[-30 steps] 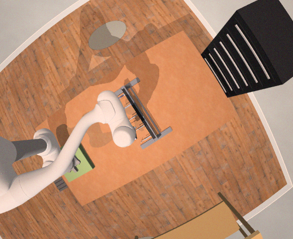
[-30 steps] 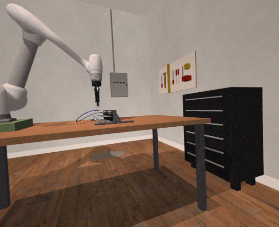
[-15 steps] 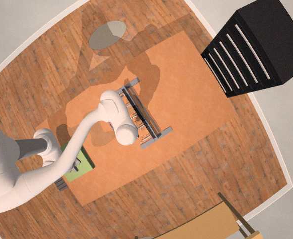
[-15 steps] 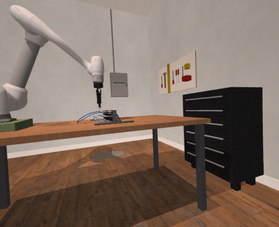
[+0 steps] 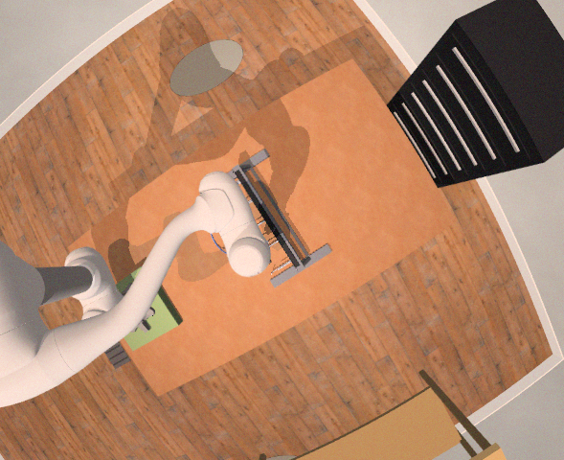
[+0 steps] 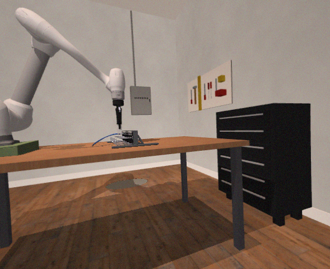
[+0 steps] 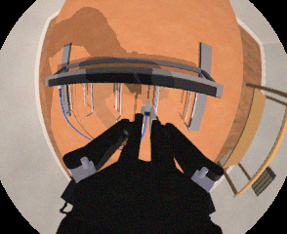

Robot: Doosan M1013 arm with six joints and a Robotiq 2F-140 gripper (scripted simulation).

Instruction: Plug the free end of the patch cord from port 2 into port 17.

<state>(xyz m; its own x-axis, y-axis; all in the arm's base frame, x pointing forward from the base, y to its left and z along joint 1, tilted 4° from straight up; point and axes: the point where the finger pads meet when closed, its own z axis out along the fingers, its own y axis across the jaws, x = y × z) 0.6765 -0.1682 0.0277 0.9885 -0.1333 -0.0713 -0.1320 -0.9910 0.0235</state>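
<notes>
My hand is 30 mm above the pale plug and 10 mm short of it.
</notes>
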